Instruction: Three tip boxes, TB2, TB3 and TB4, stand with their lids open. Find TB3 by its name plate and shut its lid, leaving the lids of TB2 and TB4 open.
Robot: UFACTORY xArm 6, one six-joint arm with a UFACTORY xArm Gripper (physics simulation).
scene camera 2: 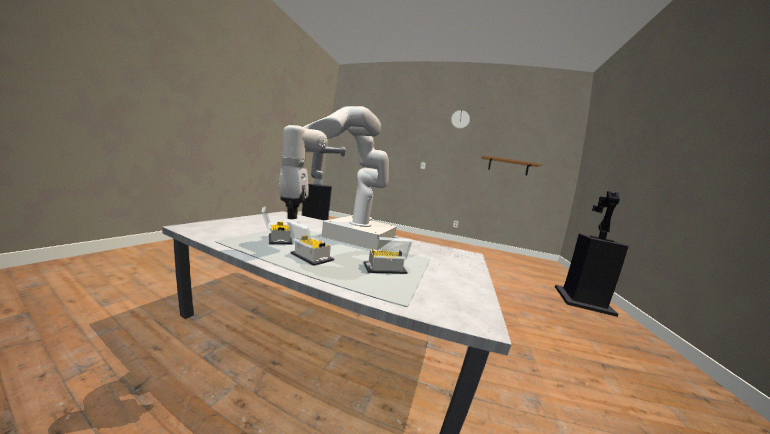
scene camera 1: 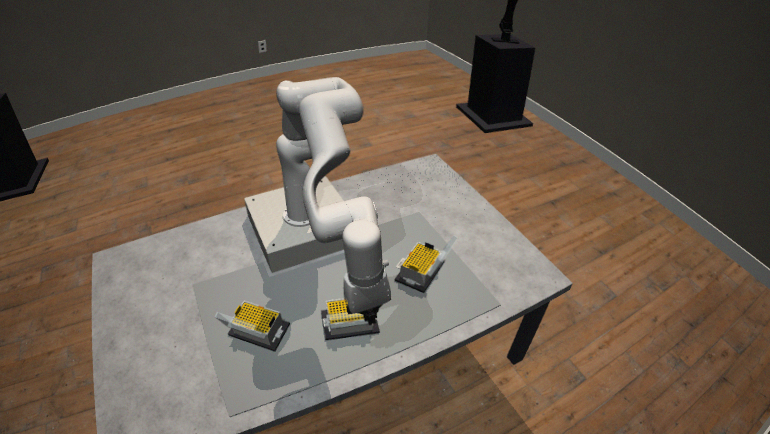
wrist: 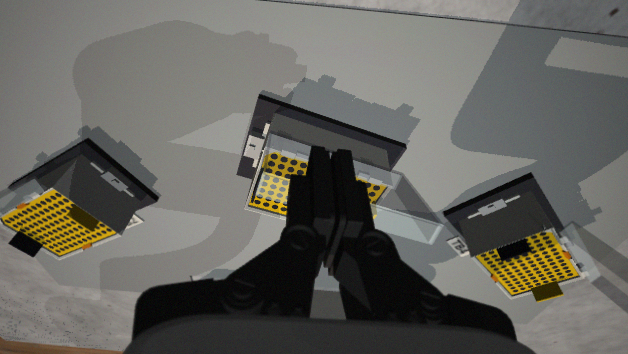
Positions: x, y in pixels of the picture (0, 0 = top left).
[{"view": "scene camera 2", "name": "my gripper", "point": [292, 218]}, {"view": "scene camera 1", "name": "my gripper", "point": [370, 319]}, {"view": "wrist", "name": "my gripper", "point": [324, 173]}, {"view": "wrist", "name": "grey mat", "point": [478, 104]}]
